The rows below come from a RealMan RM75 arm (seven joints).
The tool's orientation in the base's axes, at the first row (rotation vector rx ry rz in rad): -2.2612 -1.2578 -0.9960
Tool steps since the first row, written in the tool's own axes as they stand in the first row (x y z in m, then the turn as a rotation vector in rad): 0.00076 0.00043 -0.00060 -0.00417 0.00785 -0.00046; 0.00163 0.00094 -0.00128 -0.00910 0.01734 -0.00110; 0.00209 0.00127 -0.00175 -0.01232 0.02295 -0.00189; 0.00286 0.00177 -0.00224 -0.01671 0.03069 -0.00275; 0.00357 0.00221 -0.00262 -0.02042 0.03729 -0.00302; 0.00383 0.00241 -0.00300 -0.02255 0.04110 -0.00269; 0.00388 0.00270 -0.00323 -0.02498 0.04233 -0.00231; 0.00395 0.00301 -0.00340 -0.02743 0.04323 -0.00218; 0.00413 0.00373 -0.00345 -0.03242 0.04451 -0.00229; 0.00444 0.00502 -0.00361 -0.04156 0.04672 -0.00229; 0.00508 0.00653 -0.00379 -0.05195 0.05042 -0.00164; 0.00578 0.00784 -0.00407 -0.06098 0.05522 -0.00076; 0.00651 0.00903 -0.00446 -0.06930 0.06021 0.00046
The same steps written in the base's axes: 0.00039 -0.00015 0.00097 0.00497 -0.00692 -0.00257; 0.00085 -0.00033 0.00208 0.01099 -0.01527 -0.00553; 0.00111 -0.00052 0.00275 0.01428 -0.02064 -0.00722; 0.00160 -0.00064 0.00365 0.01892 -0.02788 -0.00968; 0.00207 -0.00069 0.00444 0.02308 -0.03374 -0.01207; 0.00218 -0.00087 0.00490 0.02568 -0.03683 -0.01377; 0.00235 -0.00114 0.00509 0.02601 -0.03868 -0.01577; 0.00257 -0.00137 0.00527 0.02596 -0.04051 -0.01763; 0.00322 -0.00168 0.00545 0.02523 -0.04419 -0.02117; 0.00435 -0.00228 0.00581 0.02388 -0.05072 -0.02780; 0.00578 -0.00283 0.00643 0.02360 -0.05839 -0.03575; 0.00702 -0.00329 0.00716 0.02482 -0.06570 -0.04284; 0.00813 -0.00374 0.00799 0.02659 -0.07250 -0.04964
